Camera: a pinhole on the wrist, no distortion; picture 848 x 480 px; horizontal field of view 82.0 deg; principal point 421.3 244.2 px. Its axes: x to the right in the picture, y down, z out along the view. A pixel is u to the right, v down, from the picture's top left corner.
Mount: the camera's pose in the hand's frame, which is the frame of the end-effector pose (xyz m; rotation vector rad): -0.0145 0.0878 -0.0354 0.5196 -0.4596 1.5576
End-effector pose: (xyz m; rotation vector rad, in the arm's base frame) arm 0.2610 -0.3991 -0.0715 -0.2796 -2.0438 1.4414
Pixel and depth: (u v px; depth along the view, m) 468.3 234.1 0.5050
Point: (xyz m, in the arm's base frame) 0.0365 -0.7664 -0.0017
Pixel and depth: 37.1 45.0 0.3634
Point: 0.1421 -0.5228 0.2825
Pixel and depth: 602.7 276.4 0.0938
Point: 0.2278 -0.4318 -0.1466
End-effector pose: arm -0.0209 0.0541 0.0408 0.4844 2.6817 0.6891
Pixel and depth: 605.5 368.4 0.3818
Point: 0.2016 0.1412 -0.2475
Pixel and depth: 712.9 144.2 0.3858
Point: 0.0852 0.2940 -0.2889
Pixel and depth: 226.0 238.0 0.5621
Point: -0.0319 -0.1674 -0.4208
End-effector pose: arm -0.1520 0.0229 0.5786 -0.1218 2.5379 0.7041
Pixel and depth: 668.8 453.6 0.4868
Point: 0.2543 0.2655 0.3000
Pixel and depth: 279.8 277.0 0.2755
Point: -0.0446 -0.0253 0.4181
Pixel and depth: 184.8 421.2 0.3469
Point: 0.0728 -0.1278 0.4063
